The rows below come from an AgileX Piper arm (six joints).
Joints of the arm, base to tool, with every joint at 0 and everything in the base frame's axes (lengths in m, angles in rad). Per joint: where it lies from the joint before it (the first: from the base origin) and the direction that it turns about. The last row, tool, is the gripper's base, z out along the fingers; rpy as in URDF.
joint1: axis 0 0 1 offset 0 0 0.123
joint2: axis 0 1 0 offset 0 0 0
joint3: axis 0 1 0 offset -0.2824 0 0.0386
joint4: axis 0.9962 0 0.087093 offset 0.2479 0 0.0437
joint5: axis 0 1 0 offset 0 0 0
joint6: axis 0.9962 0 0.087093 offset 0.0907 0 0.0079
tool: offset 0 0 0 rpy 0 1.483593 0
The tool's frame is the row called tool.
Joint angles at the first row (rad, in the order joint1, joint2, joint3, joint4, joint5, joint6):
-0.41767, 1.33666, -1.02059, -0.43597, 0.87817, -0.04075
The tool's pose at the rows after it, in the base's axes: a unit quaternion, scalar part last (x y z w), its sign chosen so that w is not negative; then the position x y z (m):
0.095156, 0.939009, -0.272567, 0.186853, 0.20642, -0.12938, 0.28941
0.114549, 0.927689, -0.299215, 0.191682, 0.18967, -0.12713, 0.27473
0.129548, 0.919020, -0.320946, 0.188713, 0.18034, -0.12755, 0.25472
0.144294, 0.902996, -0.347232, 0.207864, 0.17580, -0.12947, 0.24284
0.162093, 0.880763, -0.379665, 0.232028, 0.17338, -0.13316, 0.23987
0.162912, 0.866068, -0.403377, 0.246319, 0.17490, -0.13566, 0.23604
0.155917, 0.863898, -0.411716, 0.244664, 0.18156, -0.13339, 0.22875
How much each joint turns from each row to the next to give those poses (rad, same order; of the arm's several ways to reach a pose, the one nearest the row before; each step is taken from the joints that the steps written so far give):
-0.00002, -0.08518, 0.11390, -0.10599, -0.05264, 0.09854
0.00001, -0.05069, 0.11067, -0.12086, -0.04928, 0.13982
0.00003, -0.00616, 0.09639, -0.13510, -0.04715, 0.15946
0.00000, 0.00000, 0.06978, -0.17260, -0.05294, 0.20030
-0.00001, 0.00128, 0.03897, -0.18877, -0.01303, 0.21187
0.00549, 0.01797, 0.02454, -0.15055, 0.00094, 0.15261
0.03305, 0.03861, 0.00924, -0.06844, 0.02331, 0.08381

